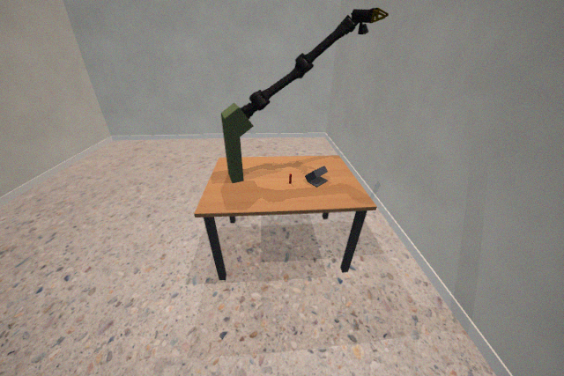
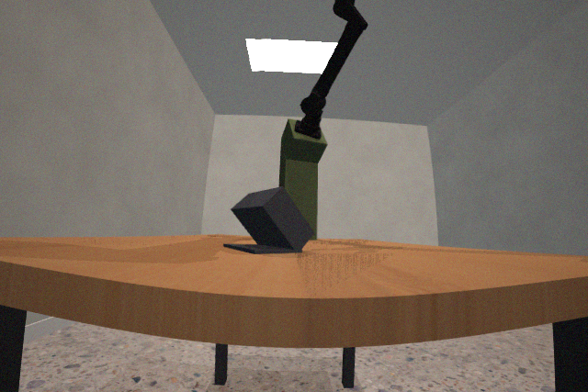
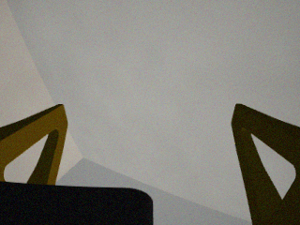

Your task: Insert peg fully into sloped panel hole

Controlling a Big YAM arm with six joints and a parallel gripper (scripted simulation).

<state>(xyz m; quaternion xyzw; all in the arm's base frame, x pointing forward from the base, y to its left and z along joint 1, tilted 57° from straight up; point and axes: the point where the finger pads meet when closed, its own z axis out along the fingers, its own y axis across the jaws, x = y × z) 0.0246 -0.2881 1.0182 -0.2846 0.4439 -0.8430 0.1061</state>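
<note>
Now: the red peg 104 cm below my hand, 53 cm behind it and 20 cm to the right of it.
</note>
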